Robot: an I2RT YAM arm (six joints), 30 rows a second.
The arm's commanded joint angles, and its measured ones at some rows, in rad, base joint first. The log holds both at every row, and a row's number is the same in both.
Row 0, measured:
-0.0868 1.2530 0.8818 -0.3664 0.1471 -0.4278
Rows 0 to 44, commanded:
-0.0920 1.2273 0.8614 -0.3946 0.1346 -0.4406
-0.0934 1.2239 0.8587 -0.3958 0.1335 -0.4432
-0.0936 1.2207 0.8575 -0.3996 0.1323 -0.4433
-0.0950 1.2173 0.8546 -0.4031 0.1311 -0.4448
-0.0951 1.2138 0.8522 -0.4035 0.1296 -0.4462
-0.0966 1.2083 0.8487 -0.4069 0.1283 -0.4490
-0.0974 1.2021 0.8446 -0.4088 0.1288 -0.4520
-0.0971 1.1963 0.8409 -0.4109 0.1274 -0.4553
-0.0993 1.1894 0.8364 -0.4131 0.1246 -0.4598
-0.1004 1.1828 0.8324 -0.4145 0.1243 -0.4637
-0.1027 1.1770 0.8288 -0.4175 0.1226 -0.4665
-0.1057 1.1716 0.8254 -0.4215 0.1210 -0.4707
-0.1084 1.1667 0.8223 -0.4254 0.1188 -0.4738
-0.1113 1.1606 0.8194 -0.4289 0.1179 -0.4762
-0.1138 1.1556 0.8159 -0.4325 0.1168 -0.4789
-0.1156 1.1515 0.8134 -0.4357 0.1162 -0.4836
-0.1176 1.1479 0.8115 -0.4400 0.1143 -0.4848
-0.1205 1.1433 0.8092 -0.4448 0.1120 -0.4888
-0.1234 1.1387 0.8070 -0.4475 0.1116 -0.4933
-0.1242 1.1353 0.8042 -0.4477 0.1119 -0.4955
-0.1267 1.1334 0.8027 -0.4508 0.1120 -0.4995
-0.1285 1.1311 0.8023 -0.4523 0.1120 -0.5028
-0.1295 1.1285 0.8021 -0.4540 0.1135 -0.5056
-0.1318 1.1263 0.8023 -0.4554 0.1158 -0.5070
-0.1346 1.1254 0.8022 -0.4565 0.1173 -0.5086
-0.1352 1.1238 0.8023 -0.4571 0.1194 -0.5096
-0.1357 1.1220 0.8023 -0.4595 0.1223 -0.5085
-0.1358 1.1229 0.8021 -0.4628 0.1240 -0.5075
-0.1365 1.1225 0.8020 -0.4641 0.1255 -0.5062
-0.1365 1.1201 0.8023 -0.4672 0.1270 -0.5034
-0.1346 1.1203 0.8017 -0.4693 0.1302 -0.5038
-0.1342 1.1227 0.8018 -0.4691 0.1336 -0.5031
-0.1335 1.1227 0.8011 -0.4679 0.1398 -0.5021
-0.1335 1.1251 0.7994 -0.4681 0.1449 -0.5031
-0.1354 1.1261 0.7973 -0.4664 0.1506 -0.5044
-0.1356 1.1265 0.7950 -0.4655 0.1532 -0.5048
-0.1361 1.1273 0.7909 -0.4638 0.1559 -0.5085
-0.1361 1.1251 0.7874 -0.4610 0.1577 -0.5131
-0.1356 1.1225 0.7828 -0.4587 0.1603 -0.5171
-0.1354 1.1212 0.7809 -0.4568 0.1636 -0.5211
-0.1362 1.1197 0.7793 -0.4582 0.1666 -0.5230
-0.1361 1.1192 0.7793 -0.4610 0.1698 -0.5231
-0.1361 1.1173 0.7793 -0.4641 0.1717 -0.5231
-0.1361 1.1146 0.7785 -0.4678 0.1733 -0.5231
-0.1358 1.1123 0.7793 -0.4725 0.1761 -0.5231
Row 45, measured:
-0.1318 1.1366 0.7860 -0.4385 0.1562 -0.5079
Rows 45 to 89, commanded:
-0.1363 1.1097 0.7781 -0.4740 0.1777 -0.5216
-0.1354 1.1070 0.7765 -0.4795 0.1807 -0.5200
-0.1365 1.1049 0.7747 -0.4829 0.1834 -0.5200
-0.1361 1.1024 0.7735 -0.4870 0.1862 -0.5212
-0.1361 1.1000 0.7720 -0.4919 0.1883 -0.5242
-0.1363 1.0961 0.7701 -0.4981 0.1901 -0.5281
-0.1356 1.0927 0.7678 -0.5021 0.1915 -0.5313
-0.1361 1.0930 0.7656 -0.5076 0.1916 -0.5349
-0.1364 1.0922 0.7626 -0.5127 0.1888 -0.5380
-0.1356 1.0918 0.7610 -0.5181 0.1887 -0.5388
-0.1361 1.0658 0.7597 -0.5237 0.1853 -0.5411
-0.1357 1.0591 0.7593 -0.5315 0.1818 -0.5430
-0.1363 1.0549 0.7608 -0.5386 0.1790 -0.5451
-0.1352 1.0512 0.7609 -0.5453 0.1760 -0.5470
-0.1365 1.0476 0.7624 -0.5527 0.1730 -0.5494
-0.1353 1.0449 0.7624 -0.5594 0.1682 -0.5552
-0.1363 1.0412 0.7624 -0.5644 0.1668 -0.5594
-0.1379 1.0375 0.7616 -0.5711 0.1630 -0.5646
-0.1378 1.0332 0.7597 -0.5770 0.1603 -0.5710
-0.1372 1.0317 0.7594 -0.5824 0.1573 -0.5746
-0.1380 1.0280 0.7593 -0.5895 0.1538 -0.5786
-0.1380 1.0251 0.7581 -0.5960 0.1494 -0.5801
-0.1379 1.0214 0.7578 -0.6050 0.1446 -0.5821
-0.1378 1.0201 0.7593 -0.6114 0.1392 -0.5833
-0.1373 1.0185 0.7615 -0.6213 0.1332 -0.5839
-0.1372 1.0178 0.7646 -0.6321 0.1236 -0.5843
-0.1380 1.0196 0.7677 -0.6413 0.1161 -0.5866
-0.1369 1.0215 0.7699 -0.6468 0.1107 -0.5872
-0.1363 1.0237 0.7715 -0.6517 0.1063 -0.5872
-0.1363 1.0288 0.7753 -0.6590 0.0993 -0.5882
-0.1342 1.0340 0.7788 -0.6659 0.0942 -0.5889
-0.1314 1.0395 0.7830 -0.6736 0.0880 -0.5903
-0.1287 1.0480 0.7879 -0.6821 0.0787 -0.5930
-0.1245 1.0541 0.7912 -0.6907 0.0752 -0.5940
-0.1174 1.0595 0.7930 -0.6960 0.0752 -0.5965
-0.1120 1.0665 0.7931 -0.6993 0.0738 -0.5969
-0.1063 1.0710 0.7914 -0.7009 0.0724 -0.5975
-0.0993 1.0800 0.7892 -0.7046 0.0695 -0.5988
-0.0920 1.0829 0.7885 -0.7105 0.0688 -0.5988
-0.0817 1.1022 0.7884 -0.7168 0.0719 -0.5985
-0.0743 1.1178 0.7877 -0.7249 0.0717 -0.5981
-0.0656 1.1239 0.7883 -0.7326 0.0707 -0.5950
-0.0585 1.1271 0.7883 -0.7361 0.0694 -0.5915
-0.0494 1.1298 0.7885 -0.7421 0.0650 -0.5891
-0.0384 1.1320 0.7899 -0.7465 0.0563 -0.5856
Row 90, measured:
-0.0589 1.1271 0.7696 -0.6907 0.0887 -0.5873
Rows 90 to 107, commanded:
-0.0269 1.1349 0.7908 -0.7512 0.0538 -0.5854
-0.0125 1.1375 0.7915 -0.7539 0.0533 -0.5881
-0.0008 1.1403 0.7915 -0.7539 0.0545 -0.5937
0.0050 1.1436 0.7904 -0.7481 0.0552 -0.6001
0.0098 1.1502 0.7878 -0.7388 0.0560 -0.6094
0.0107 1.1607 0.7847 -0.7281 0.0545 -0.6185
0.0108 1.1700 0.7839 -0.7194 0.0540 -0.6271
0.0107 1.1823 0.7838 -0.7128 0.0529 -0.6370
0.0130 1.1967 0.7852 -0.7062 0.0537 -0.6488
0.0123 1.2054 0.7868 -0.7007 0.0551 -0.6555
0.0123 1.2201 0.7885 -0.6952 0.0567 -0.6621
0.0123 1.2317 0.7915 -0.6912 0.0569 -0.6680
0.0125 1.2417 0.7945 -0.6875 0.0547 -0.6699
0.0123 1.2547 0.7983 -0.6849 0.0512 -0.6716
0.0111 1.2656 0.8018 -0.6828 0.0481 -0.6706
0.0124 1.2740 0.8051 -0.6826 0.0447 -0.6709
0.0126 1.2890 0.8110 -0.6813 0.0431 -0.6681
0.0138 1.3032 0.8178 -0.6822 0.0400 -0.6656
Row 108, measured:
0.0071 1.2774 0.7818 -0.6945 0.0692 -0.6468
